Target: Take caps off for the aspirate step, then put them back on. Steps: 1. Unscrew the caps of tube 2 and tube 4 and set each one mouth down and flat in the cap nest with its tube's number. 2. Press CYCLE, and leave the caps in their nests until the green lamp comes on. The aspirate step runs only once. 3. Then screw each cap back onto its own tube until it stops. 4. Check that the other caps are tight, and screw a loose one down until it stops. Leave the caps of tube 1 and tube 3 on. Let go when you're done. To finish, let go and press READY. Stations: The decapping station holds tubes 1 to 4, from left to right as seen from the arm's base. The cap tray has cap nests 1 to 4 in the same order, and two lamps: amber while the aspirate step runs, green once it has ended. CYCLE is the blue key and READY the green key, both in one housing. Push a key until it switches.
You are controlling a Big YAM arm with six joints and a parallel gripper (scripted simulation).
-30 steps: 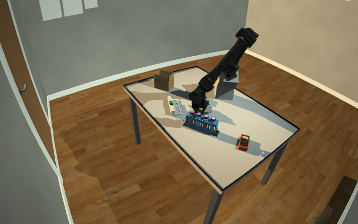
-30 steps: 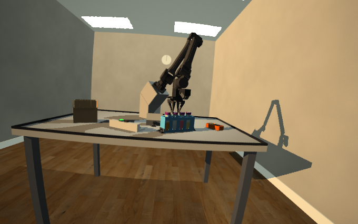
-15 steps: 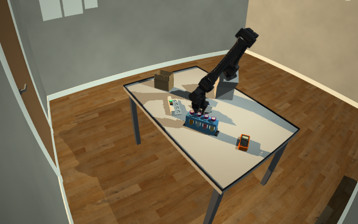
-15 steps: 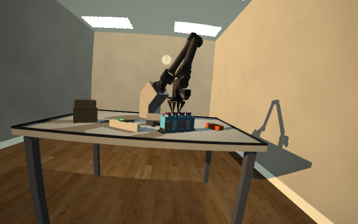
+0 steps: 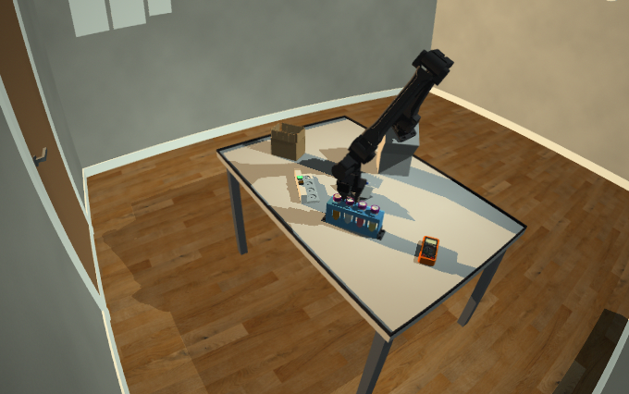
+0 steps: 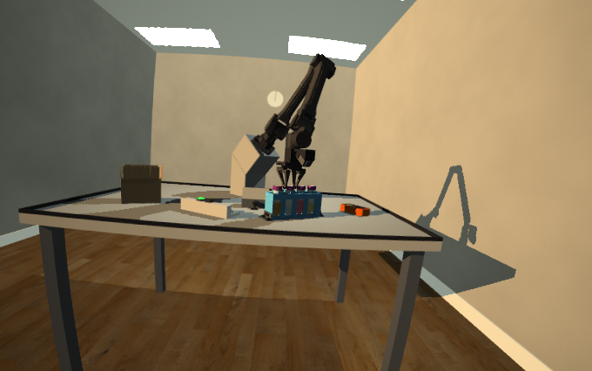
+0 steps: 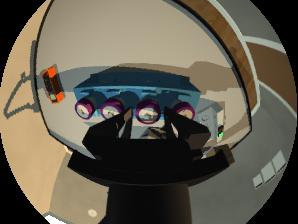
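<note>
My gripper is now 21 cm to the left of the green ready key, 14 cm past it and 5 cm above it. From my hand the other things lie so: blue cycle key: 17 cm to the right, 15 cm behind, 5 cm below; orange multimeter: 26 cm to the left, 23 cm behind, 10 cm below; beige key housing: 18 cm to the right, 13 cm behind, 7 cm below.
</note>
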